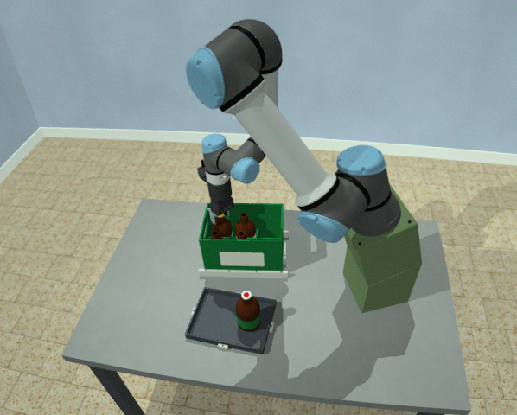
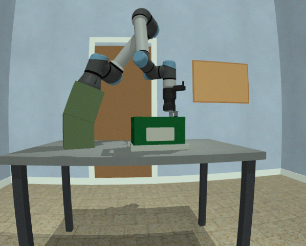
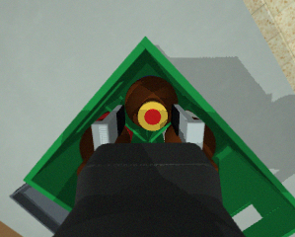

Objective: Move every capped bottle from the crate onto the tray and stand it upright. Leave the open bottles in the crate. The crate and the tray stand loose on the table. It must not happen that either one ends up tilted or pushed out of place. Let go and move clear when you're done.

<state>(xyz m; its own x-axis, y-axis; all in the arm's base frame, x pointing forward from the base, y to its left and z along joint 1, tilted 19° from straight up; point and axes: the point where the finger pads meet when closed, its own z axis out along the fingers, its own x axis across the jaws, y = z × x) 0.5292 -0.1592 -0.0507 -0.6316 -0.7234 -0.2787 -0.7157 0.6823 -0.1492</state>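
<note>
The green crate is 9 cm behind my hand, 4 cm to the left of it and 8 cm below it. From my hand the other things lie so: dark grey tray (9 cm behind, 32 cm to the left, 15 cm below).
</note>
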